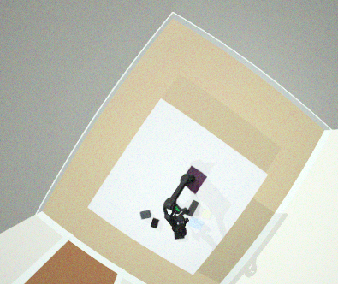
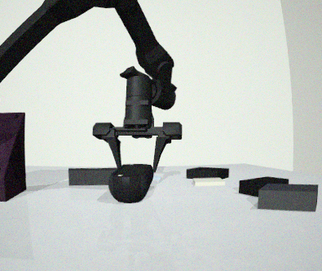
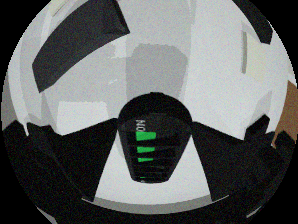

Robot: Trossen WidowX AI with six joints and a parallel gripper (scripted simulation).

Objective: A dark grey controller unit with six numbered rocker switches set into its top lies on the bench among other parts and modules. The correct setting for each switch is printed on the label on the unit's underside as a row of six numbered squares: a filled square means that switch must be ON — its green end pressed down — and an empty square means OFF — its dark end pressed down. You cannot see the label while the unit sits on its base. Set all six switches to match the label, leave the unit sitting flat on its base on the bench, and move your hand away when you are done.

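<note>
The grey block lies 10 cm to the left of my gripper tip, 10 cm behind it and 2 cm below it. From my gripper tip the other things lie so: black block: 25 cm ahead, 8 cm to the right, 3 cm below; then cream plate: 17 cm ahead, 8 cm to the left, 4 cm below; then light blue piece: 24 cm to the left, 4 cm below, 1 cm ahead.
</note>
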